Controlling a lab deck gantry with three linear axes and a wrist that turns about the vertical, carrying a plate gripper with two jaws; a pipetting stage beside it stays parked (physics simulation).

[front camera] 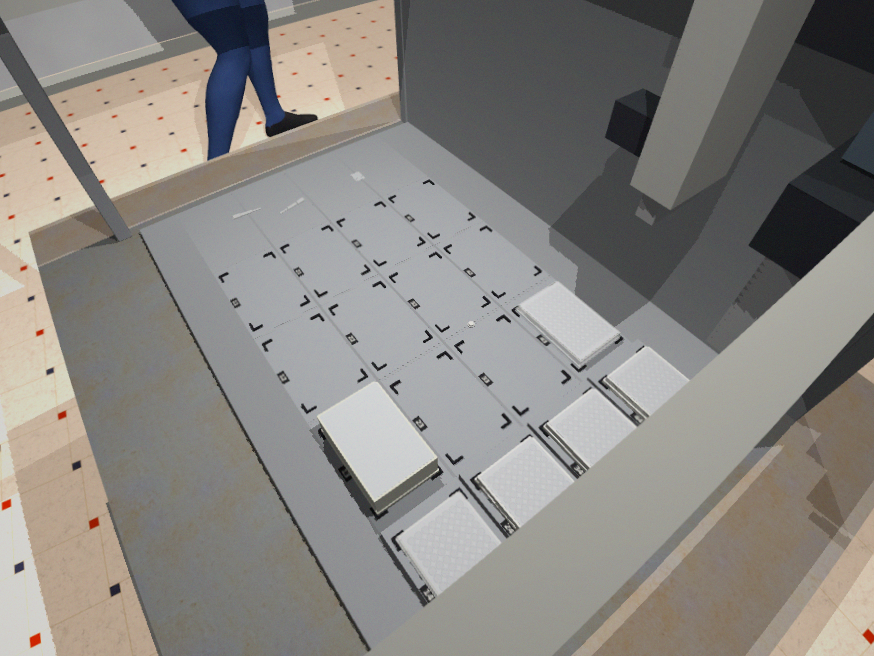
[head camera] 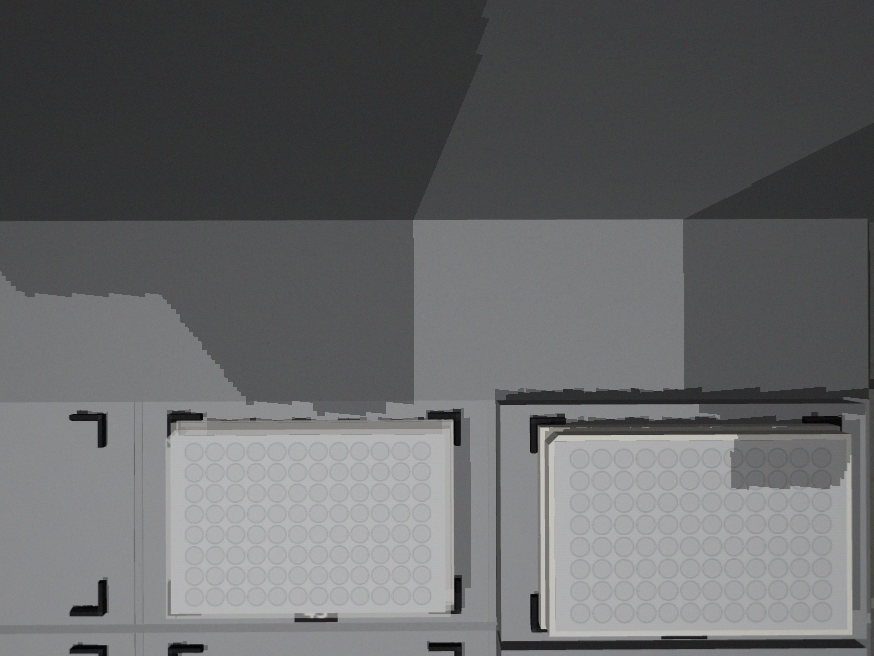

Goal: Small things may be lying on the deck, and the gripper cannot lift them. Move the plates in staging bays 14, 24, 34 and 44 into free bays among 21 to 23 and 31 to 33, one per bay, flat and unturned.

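Places are measured from the robot's base along level axes (x ahead, y left, z up), in centimetres.
Pixels of known places: gripper, fingertip midpoint: point(front camera: 750, 325); robot's base, link origin: point(front camera: 221, 277).
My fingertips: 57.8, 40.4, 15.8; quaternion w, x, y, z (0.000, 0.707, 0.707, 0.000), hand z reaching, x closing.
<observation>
Ahead of a thing's pixels: the offset from my fingertips to its top centre, as dx, dy, dz. "pt": to the spot under its first point.
Four white well plates lie in the staging bays at the front right of the front view: plate 14 @[-2.2, -36.1, -12.9] point(front camera: 449, 538), plate 24 @[-2.2, -25.4, -12.9] point(front camera: 525, 481), plate 34 @[-2.2, -14.7, -12.9] point(front camera: 591, 428) and plate 44 @[-2.2, -4.0, -12.9] point(front camera: 647, 381) point(head camera: 698, 535). The front beam hides parts of them in the front view. Bay 21, bay 22 @[pt -34.8, -25.2, -15.8] point(front camera: 381, 323), bay 23 @[pt -18.1, -25.4, -15.8] point(front camera: 451, 406), bay 31, bay 32 @[pt -35.2, -16.1, -15.8] point(front camera: 430, 293) and bay 33 @[pt -18.1, -14.5, -15.8] point(front camera: 515, 363) hold no plate. A small white thing @[-26.8, -15.1, -15.4] point(front camera: 470, 324) lies near the border between bays 32 and 33. The gripper's jaws do not show in either view.
A white well plate @[-18.6, -4.0, -14.4] point(front camera: 568, 321) point(head camera: 307, 522) lies in bay 43, behind plate 44. A tall white block @[-18.6, -36.1, -11.6] point(front camera: 377, 441) stands in bay 13, beside bay 23. A pale vertical column point(front camera: 698, 105) hangs at the right, near dark blocks point(front camera: 797, 225). The front beam point(front camera: 635, 487) crosses the lower right.
</observation>
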